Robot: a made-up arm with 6 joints.
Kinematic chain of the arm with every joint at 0, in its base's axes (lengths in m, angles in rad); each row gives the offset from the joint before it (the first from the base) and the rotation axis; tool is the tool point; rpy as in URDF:
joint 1: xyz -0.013 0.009 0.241 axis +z
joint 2: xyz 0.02 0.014 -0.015 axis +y
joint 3: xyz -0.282 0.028 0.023 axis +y
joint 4: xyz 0.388 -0.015 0.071 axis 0.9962 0 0.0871
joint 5: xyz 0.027 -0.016 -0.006 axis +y
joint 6: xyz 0.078 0.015 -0.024 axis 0.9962 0 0.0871
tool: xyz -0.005 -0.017 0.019 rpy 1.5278 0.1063 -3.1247
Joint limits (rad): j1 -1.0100..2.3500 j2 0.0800..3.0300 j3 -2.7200..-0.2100 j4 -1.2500..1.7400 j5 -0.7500..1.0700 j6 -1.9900..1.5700
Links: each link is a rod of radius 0.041 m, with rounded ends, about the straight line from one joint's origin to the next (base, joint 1, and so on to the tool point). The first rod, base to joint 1, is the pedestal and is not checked.
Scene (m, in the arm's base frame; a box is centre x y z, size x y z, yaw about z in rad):
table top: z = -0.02
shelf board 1: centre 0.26 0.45 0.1 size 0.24 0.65 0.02 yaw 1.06
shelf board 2: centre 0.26 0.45 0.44 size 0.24 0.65 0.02 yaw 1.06
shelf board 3: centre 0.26 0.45 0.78 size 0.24 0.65 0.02 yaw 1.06
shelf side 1: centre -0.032 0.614 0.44 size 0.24 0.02 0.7 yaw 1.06
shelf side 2: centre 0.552 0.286 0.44 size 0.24 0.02 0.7 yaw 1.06
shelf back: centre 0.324 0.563 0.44 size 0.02 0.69 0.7 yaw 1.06
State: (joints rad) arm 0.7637 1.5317 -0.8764 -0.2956 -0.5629 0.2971
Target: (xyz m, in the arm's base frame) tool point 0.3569 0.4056 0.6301
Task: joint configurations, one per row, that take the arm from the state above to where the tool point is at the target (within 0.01 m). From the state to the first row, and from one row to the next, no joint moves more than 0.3 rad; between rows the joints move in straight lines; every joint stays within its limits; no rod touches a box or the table.
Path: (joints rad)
1: 0.7147 1.2914 -0.7098 -0.2705 -0.4762 0.3035
2: 0.6658 1.0510 -0.5432 -0.2454 -0.3895 0.3099
3: 0.6168 0.8107 -0.3766 -0.2202 -0.3028 0.3163
4: 0.5678 0.5704 -0.2100 -0.1951 -0.2161 0.3227
5: 0.5735 0.6508 -0.4689 -0.2232 -0.3343 0.3158
6: 0.5792 0.7312 -0.7278 -0.2512 -0.4524 0.3088
7: 0.5850 0.8116 -0.9867 -0.2793 -0.5706 0.3019
8: 0.6566 1.0917 -1.2231 -0.2976 -0.5809 0.3072
9: 0.7283 1.3718 -1.4594 -0.3160 -0.5912 0.3125
10: 0.7999 1.6520 -1.6957 -0.3343 -0.6016 0.3178

